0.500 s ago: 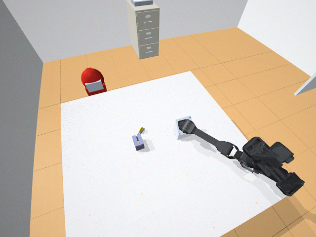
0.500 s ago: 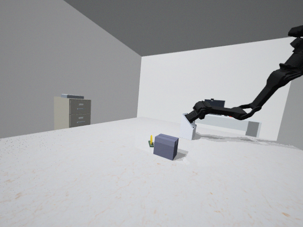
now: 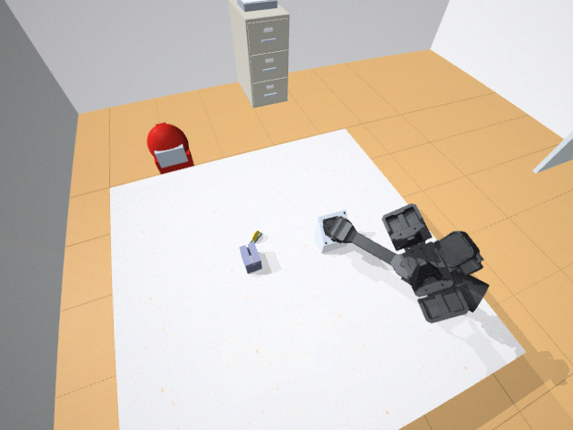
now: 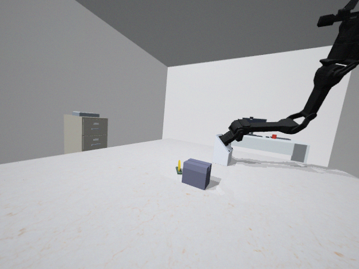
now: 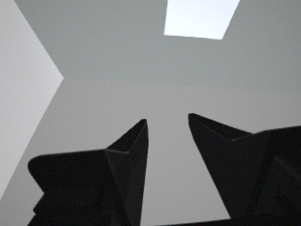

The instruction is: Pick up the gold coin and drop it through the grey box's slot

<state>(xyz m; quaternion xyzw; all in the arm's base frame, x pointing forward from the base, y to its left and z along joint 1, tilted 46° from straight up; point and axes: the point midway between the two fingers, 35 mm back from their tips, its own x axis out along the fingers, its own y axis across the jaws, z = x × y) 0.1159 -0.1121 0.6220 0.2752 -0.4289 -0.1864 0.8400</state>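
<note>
My gripper tip is now 15 cm short of the gold coin, 48 cm to the left of it and 64 cm above it.
</note>
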